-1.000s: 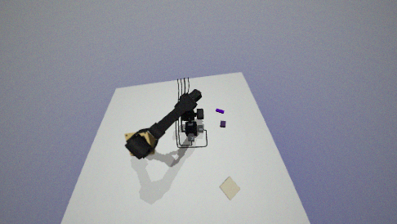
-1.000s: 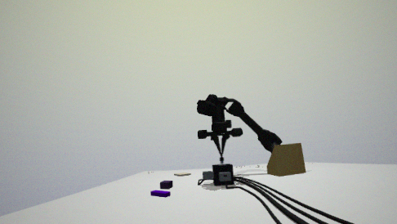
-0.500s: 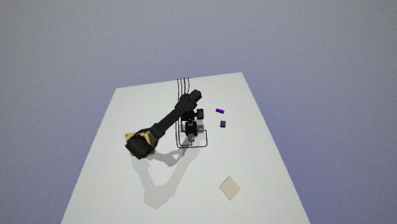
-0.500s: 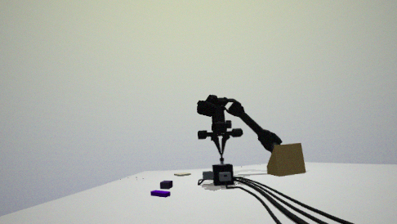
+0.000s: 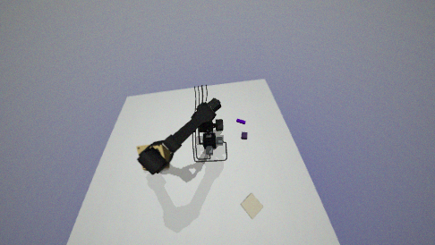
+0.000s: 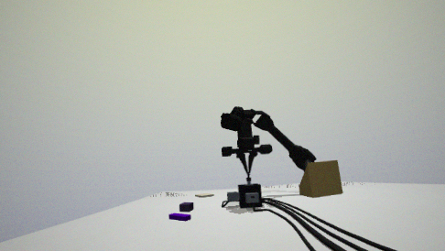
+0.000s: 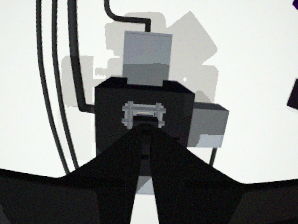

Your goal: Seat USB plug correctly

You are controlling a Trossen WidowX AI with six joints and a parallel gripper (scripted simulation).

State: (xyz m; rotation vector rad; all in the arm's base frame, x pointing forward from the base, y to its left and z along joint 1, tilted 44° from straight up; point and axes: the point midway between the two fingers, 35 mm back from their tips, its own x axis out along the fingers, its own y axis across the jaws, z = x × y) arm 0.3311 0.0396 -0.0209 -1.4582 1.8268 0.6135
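Right now my gripper tip is 2 cm above the usb plug. Also, from my gripper tip: metal-framed socket (5 cm below); violet bar (24 cm ahead, 11 cm below, 8 cm to the left); dark purple block (22 cm ahead, 10 cm below, 3 cm to the right).
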